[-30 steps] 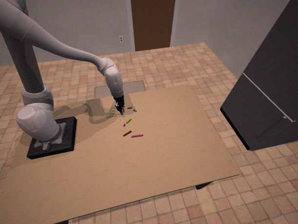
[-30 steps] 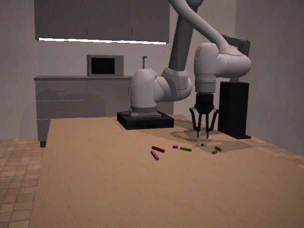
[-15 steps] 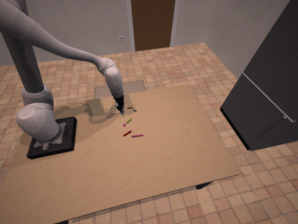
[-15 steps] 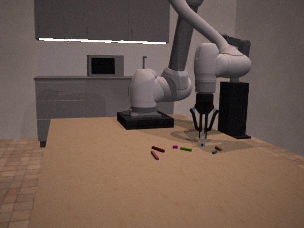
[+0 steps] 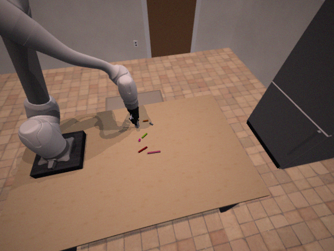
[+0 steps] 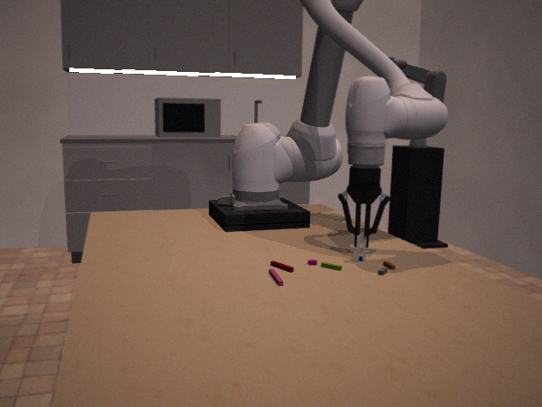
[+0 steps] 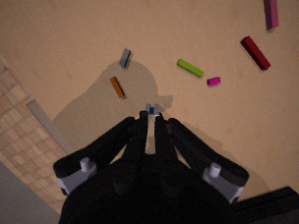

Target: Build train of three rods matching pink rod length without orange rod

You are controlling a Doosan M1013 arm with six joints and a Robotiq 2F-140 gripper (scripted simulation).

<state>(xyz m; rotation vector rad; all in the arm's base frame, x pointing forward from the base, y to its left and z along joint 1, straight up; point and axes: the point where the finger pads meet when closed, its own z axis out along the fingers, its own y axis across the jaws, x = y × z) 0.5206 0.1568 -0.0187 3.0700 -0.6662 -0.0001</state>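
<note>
Now: the blue rod 3 cm below my hand. Round my hand: grey rod: 11 cm ahead, 1 cm to the left, 3 cm below; lime rod: 5 cm ahead, 10 cm to the right, 3 cm below; orange rod: 7 cm ahead, 4 cm to the left, 3 cm below.
</note>
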